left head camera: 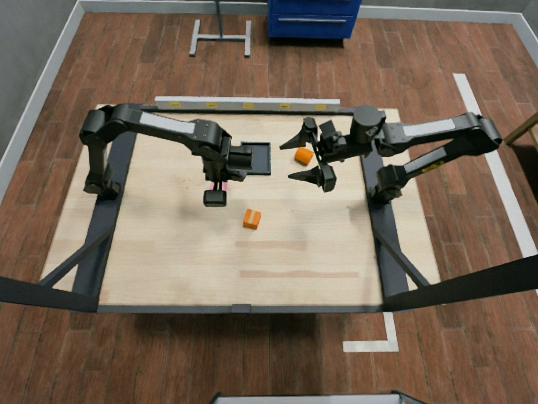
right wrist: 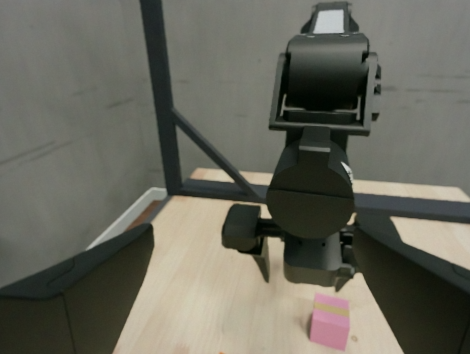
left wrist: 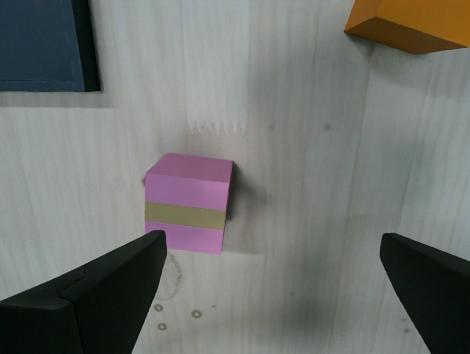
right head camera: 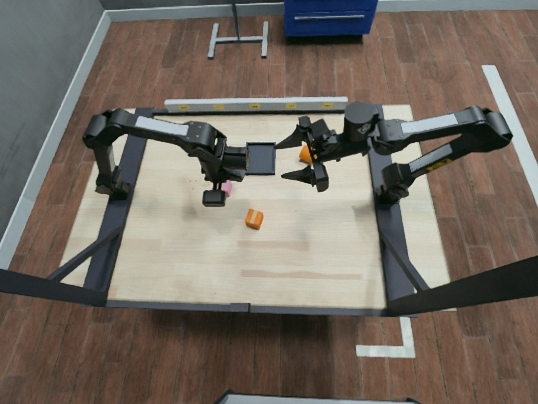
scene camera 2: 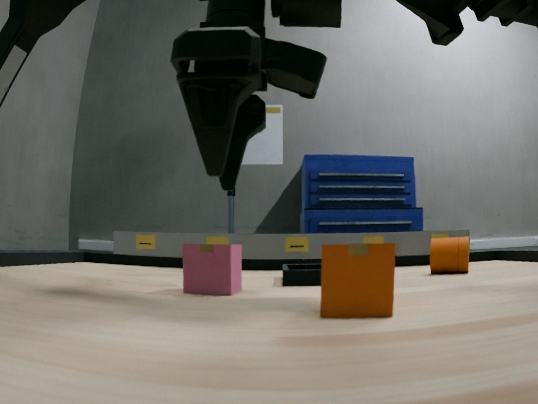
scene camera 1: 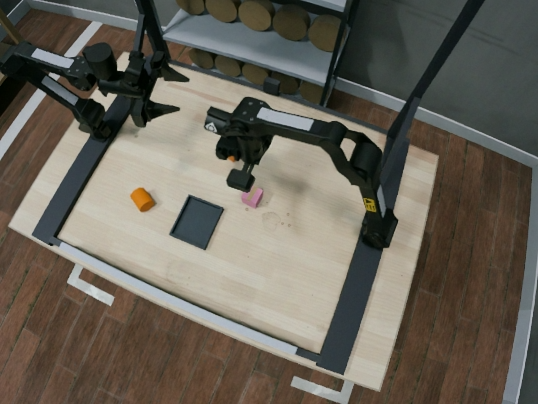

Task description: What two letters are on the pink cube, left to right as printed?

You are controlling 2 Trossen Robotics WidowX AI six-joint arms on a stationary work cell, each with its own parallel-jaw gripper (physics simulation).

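Frame: origin at the left arm's base, x ahead, y left, z up, level; metres.
Seen in the pictures: left gripper, fingertip midpoint: point(left head camera: 219, 188) point(right wrist: 300, 285) point(left wrist: 272, 242) point(right head camera: 221, 188) point(scene camera 2: 222, 184) point(scene camera 1: 253, 171); right gripper, fingertip midpoint: point(left head camera: 283, 162) point(right wrist: 253, 235) point(right head camera: 277, 161) point(scene camera 1: 184, 94); left arm's base at its link origin: point(left head camera: 108, 191) point(right head camera: 119, 191) point(scene camera 1: 374, 236); right arm's base at its link origin: point(left head camera: 380, 195) point(right head camera: 388, 194) point(scene camera 1: 101, 132).
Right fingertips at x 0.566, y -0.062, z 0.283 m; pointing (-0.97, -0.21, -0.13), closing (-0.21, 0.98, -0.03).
Observation:
Offsets run from my right fingertips to a thing's middle. "spot": to the spot under its first point.
The pink cube @[0.280 m down, 0.196 m back, 0.079 m left] point(left head camera: 224, 185) point(right head camera: 228, 188) point(scene camera 1: 253, 198) point(scene camera 2: 206, 272) point(left wrist: 187, 192) point(right wrist: 330, 329) sits upright on the table, with a tan band across its top and down the upper edge of one side. No letters show on its visible faces; its underside is hidden. My left gripper point(scene camera 2: 221, 181) point(left wrist: 272, 242) point(right wrist: 300, 285) is open and empty, pointing down above the table near the cube. In the left wrist view one fingertip overlaps the cube's near corner. My right gripper point(left head camera: 285, 162) point(right head camera: 279, 162) point(scene camera 1: 183, 94) is open and empty, held above the table's right side.
A dark shallow tray @[0.293 m down, 0.075 m back, 0.205 m left] point(left head camera: 270, 159) point(scene camera 1: 196, 222) lies beside the pink cube, toward the white bar @[spot: 0.251 m down, 0.104 m back, 0.420 m left] point(left head camera: 248, 104). An orange cube @[0.280 m down, 0.082 m back, 0.038 m right] point(left head camera: 252, 219) point(scene camera 2: 357, 285) point(left wrist: 425, 22) with a tan band stands nearer the front. An orange cylinder @[0.278 m down, 0.101 m ahead, 0.209 m left] point(left head camera: 304, 155) point(scene camera 1: 143, 200) lies right of the tray.

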